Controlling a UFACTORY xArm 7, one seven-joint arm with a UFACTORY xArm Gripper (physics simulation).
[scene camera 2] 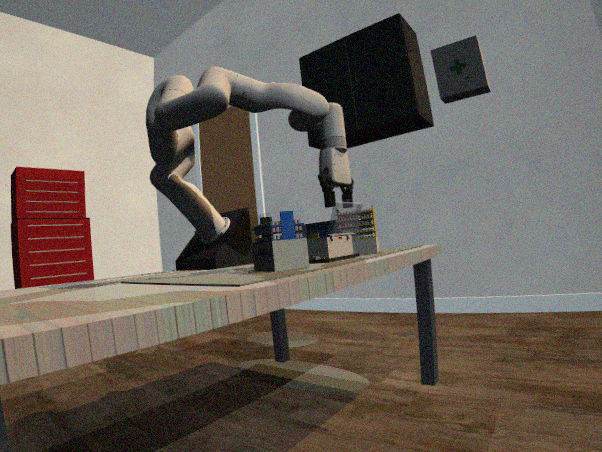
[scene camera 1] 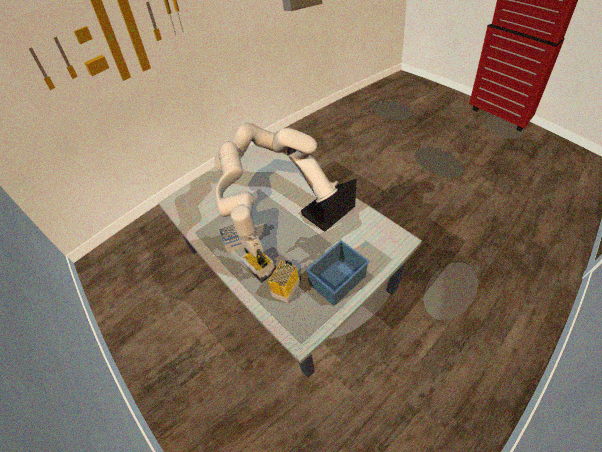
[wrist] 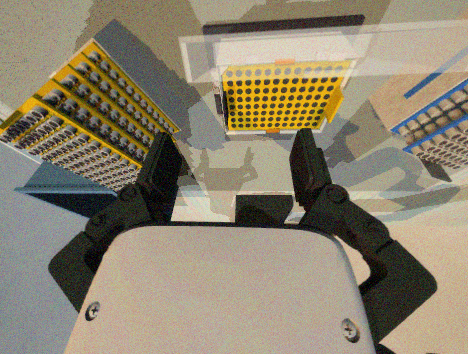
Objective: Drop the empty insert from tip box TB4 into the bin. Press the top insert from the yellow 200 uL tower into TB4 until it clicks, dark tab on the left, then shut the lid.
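Observation:
Tip box TB4 (scene camera 1: 263,271) (scene camera 2: 340,247) stands between the two towers, its clear lid (scene camera 2: 348,214) (wrist: 186,62) raised. A yellow insert (wrist: 280,100) with rows of dark holes sits in the box; no tips show in it. In the wrist view its dark tab is on the left and a yellow tab on the right. The yellow tower (scene camera 1: 283,281) (scene camera 2: 369,230) (wrist: 95,107) holds stacked inserts with tips. My gripper (scene camera 1: 258,257) (scene camera 2: 338,202) (wrist: 232,144) is open and empty, above the box near the raised lid. The blue bin (scene camera 1: 334,296) (wrist: 65,191) stands beyond the yellow tower.
A tower with blue inserts (scene camera 1: 229,235) (scene camera 2: 287,225) (wrist: 435,120) stands on the other side of the box. The arm's black base mount (scene camera 1: 340,206) (scene camera 2: 220,250) stands on the table (scene camera 1: 400,242) (scene camera 2: 150,320).

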